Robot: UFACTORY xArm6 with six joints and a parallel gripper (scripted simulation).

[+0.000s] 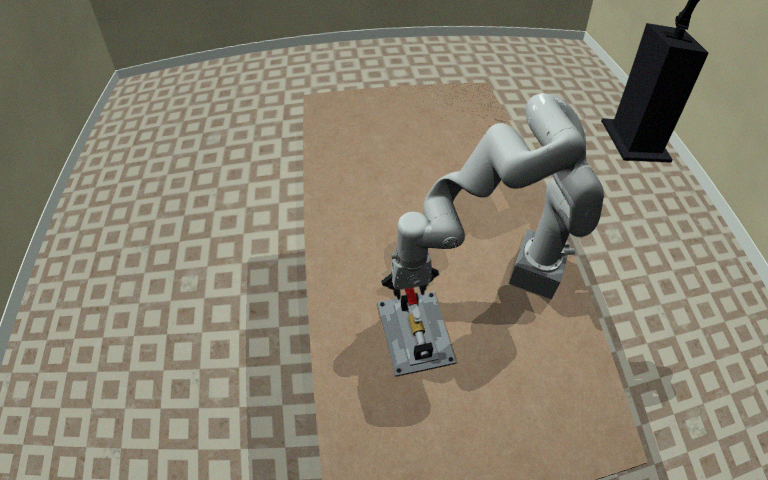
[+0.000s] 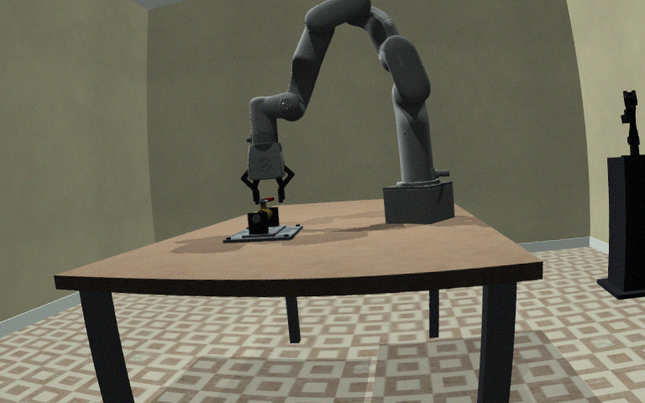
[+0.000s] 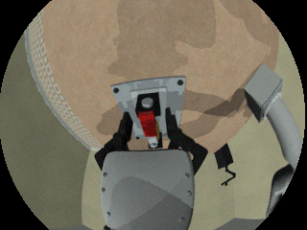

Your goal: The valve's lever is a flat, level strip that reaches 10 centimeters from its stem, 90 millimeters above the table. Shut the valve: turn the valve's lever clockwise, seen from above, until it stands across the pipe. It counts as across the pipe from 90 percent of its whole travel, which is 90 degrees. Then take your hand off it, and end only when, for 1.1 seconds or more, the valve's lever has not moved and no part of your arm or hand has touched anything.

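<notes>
My hand is 50 mm to the right of the red lever and 10 mm past it. Round my hand: base plate: 90 mm to the left, 90 mm below, 10 mm behind.
</notes>
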